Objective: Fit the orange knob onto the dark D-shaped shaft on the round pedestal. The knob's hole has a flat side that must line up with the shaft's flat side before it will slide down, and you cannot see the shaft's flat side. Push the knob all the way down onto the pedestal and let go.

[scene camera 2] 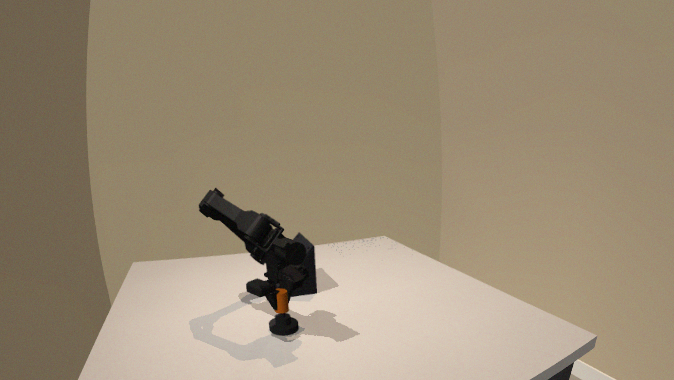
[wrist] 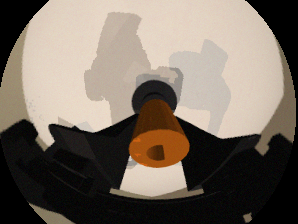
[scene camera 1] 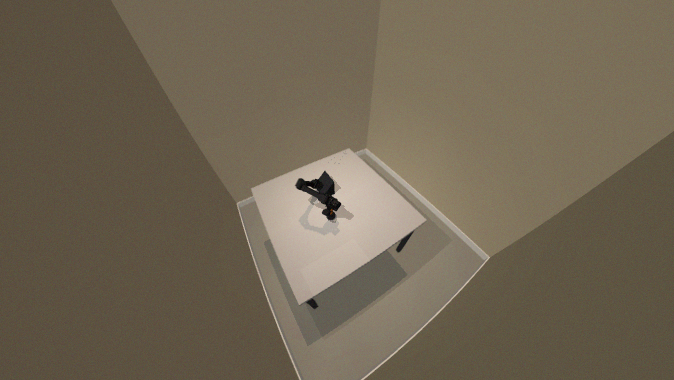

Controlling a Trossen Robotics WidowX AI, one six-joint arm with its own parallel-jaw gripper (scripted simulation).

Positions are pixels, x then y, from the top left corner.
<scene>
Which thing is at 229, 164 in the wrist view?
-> The gripper.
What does the gripper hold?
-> An orange knob.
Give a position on a dark round pedestal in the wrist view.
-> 153, 89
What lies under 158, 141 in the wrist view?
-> An orange knob.
</scene>
